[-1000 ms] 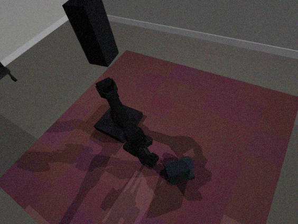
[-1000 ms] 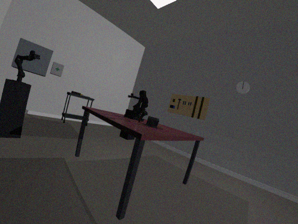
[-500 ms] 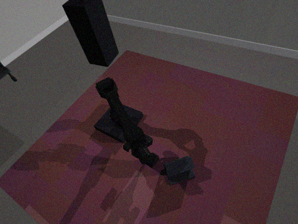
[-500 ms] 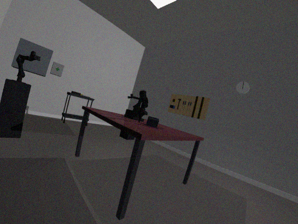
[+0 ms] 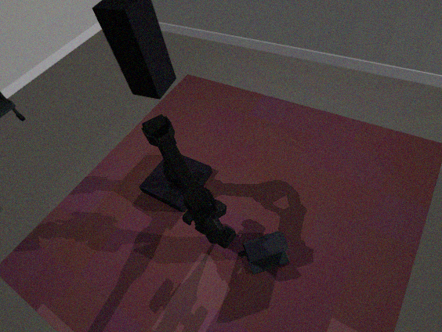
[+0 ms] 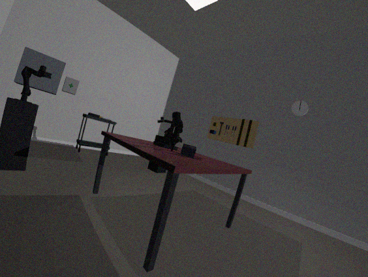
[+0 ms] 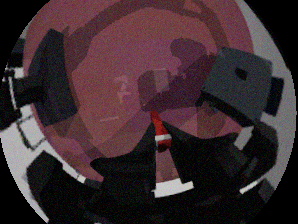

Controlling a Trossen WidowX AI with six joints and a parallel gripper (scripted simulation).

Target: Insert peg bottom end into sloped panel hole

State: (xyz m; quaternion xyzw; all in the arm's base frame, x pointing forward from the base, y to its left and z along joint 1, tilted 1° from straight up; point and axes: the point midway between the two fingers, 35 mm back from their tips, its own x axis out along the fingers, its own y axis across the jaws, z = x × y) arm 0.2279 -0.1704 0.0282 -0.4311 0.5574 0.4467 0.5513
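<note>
Right now the sloped grey panel is 180 mm ahead of my gripper tip, 30 mm to the left of it and 10 mm above it. Round my gripper tip: red peg: 20 mm above.
</note>
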